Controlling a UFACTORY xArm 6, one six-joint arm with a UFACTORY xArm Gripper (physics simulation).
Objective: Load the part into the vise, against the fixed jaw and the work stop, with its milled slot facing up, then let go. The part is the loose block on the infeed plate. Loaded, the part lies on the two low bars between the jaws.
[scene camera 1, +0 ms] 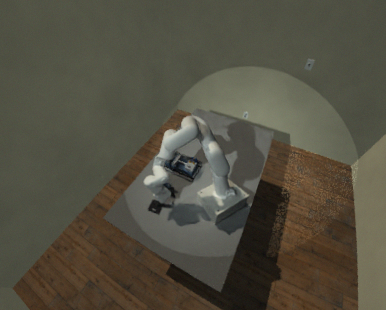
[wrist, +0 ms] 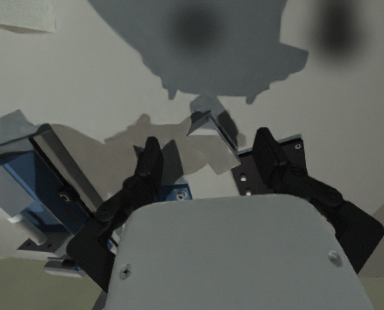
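Where they show: gripper, between the fingertips: point(scene camera 1: 169, 201) point(wrist: 206, 144); arm's base, origin of its link: point(scene camera 1: 222, 192).
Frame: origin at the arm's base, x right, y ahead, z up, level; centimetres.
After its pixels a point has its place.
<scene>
A pale grey angular piece point(wrist: 204, 127) @(x -17.3, y 32.1, z -8.9 cm), apparently the part, stands at the edge of the black plate point(wrist: 250, 167) @(x -20.7, y 40.2, z -12.0 cm) point(scene camera 1: 158, 204); its slot cannot be made out. My gripper point(wrist: 206, 144) @(x -17.4, y 32.9, z -6.6 cm) point(scene camera 1: 171, 196) @(x -17.4, y 32.9, z -6.6 cm) is open and empty. In the wrist view its fingers appear on either side of the pale piece, and the right finger overlaps the black plate. The fingers' height above the piece is unclear. The blue and dark vise point(wrist: 50, 175) @(x 10.8, y 32.8, z -10.4 cm) point(scene camera 1: 187, 165) @(x 14.5, y 33.2, z -3.3 cm) lies to the left in the wrist view. Its bars and work stop cannot be told apart clearly.
A small blue bracket point(wrist: 170, 193) @(x -7.8, y 42.1, z -11.8 cm) with a screw shows beside the left finger, partly hidden by the gripper body. The robot's white base point(scene camera 1: 222, 205) @(x -10.5, y -2.7, z 3.4 cm) stands on the grey table point(scene camera 1: 215, 272) @(x -45.6, y -11.3, z -12.9 cm). Dark arm shadows fall across the table near the pale piece.
</scene>
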